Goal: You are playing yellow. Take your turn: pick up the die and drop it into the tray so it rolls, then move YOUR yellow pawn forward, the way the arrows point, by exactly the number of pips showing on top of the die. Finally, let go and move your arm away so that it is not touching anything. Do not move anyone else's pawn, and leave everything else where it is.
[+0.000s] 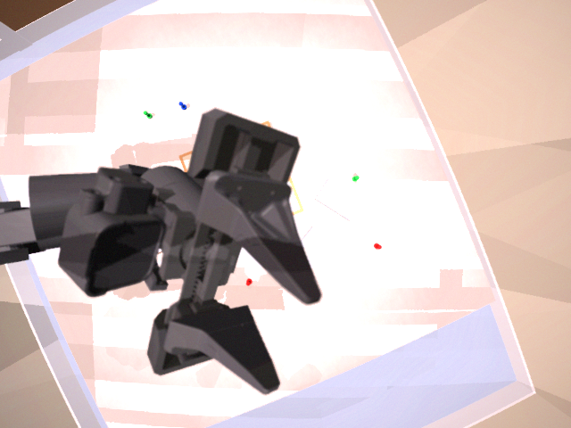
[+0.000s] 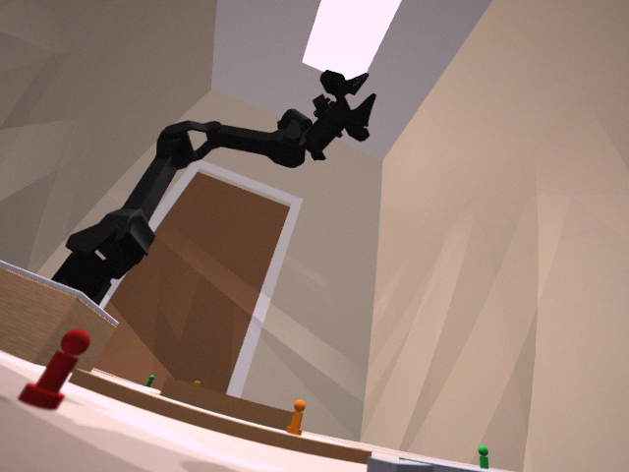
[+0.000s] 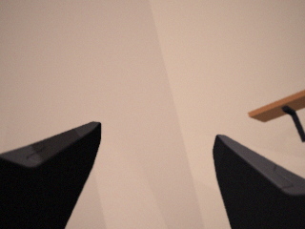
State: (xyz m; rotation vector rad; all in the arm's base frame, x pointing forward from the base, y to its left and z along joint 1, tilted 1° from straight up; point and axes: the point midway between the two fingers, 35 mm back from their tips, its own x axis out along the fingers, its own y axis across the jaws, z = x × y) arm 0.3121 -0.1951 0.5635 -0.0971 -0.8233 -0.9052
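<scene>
My gripper tip is 660 mm above the white die and 400 mm to the right of it. The rest, counted from my gripper tip: orange pawn 650 mm below, 80 mm to the left, 10 mm ahead; then yellow pawn 650 mm below, 320 mm to the left, 90 mm behind; then green tray 670 mm below, 200 mm to the left, 40 mm behind.
</scene>
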